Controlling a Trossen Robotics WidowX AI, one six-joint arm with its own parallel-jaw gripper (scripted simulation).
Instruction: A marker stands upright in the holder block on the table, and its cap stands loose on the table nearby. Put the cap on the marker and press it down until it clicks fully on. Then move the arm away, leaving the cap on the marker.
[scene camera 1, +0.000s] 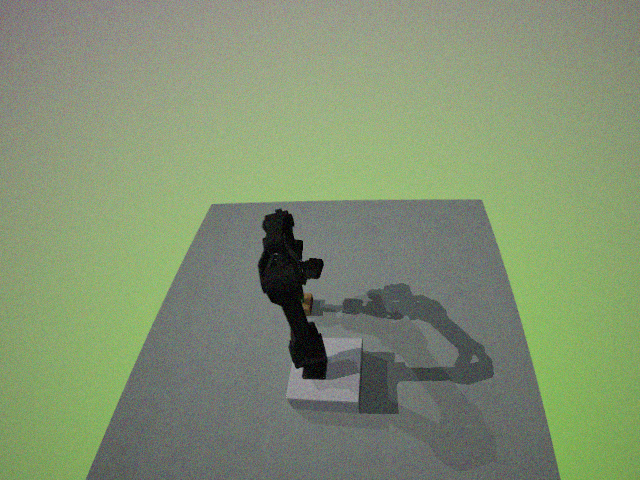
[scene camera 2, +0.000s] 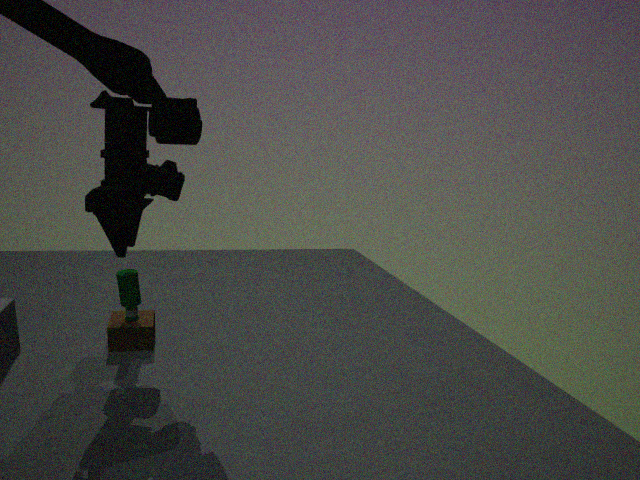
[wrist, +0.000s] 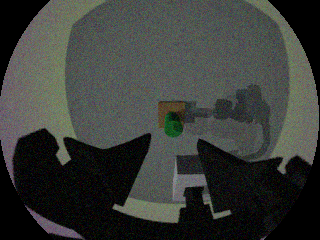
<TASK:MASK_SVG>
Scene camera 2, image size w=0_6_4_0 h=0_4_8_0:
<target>gripper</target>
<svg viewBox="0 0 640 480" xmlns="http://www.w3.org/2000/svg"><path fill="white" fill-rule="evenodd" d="M105 142L105 150L100 150L100 156L105 158L105 179L100 181L101 187L93 189L85 195L85 211L93 212L96 215L114 252L118 257L125 257L127 248L135 246L142 211L153 201L152 198L144 198L146 194L151 194L151 196L157 194L167 197L168 200L178 201L185 181L185 175L182 172L178 173L176 162L166 160L161 167L157 164L147 164L149 150L146 150L146 144Z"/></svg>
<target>green cap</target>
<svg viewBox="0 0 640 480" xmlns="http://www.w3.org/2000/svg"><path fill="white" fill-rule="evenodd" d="M125 269L116 274L120 302L122 306L132 308L141 303L138 271L136 269Z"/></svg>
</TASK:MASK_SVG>
